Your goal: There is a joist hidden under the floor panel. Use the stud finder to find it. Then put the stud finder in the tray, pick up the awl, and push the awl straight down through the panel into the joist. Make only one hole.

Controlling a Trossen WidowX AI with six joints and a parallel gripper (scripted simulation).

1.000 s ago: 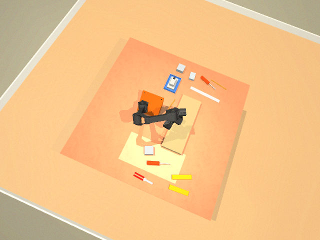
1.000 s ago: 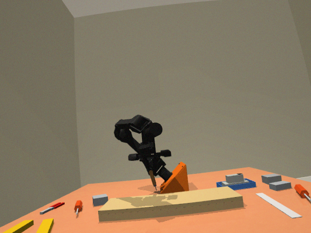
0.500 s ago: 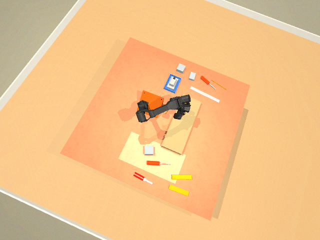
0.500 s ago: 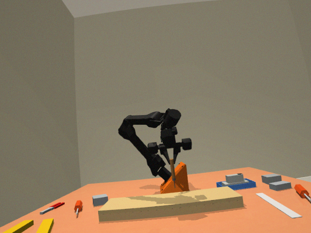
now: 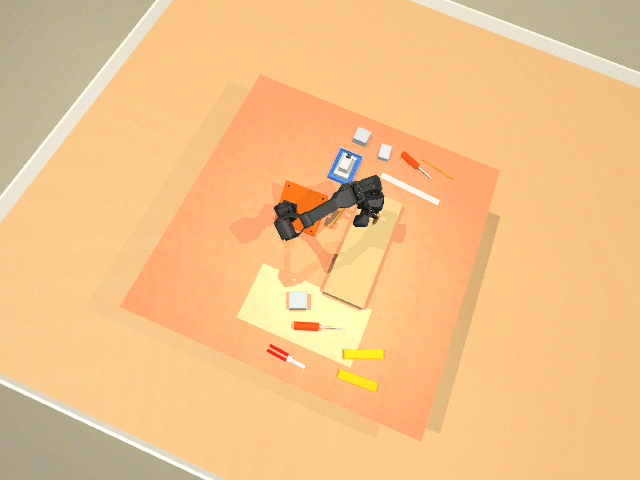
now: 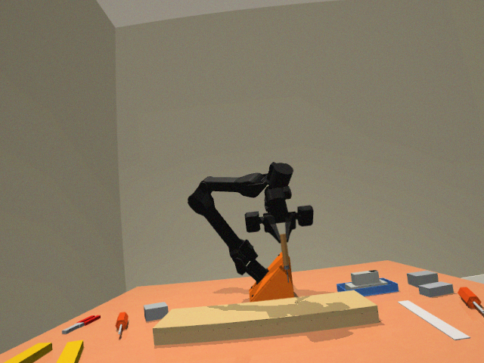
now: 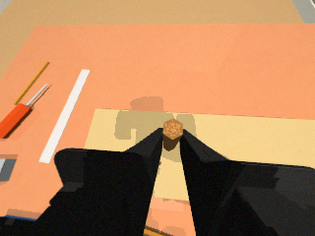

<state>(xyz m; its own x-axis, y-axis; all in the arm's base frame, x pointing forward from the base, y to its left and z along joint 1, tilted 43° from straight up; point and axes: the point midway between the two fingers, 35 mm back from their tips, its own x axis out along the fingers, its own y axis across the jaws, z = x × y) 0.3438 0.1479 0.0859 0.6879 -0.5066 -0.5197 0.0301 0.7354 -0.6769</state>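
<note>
The awl is 50 mm below my gripper tip. The rest, counted from my gripper tip: white ruler (110 mm ahead, 300 mm to the left, 200 mm below); grey stud finder (210 mm behind, 290 mm to the left, 160 mm below); blue tray (210 mm behind, 280 mm to the left, 190 mm below).
</note>
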